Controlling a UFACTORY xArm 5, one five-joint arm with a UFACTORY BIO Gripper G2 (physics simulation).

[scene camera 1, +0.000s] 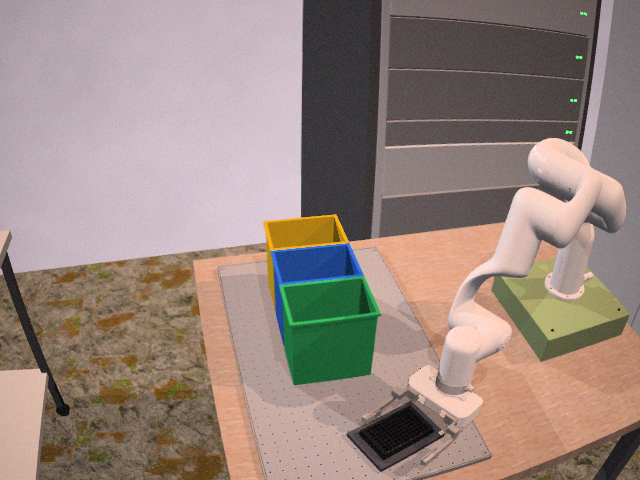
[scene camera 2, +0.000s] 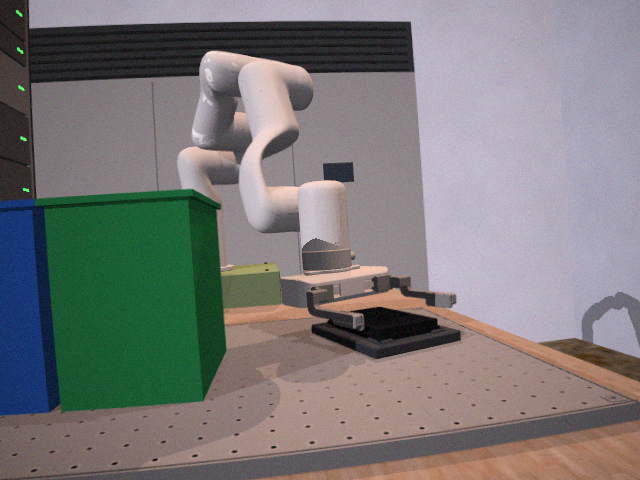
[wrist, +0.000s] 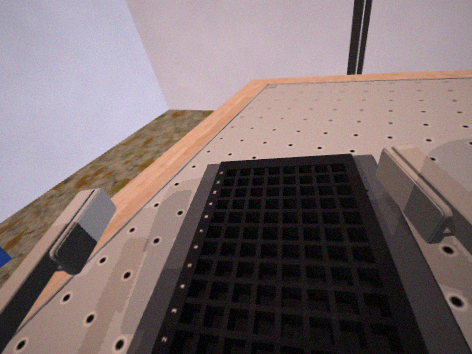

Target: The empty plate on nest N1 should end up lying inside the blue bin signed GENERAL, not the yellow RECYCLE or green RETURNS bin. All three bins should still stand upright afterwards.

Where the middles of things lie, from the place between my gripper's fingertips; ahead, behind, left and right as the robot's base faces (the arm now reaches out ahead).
Labels:
Right now the black plate [scene camera 1: 400, 430] is 2 cm behind my hand, 3 cm to the right of it and 1 cm below it. From my hand the other things lie so: blue bin [scene camera 1: 318, 263] 3 cm ahead, 42 cm to the right, 6 cm above; green bin [scene camera 2: 135, 282] 4 cm ahead, 29 cm to the right, 6 cm above; yellow bin [scene camera 1: 282, 234] 2 cm ahead, 55 cm to the right, 6 cm above.

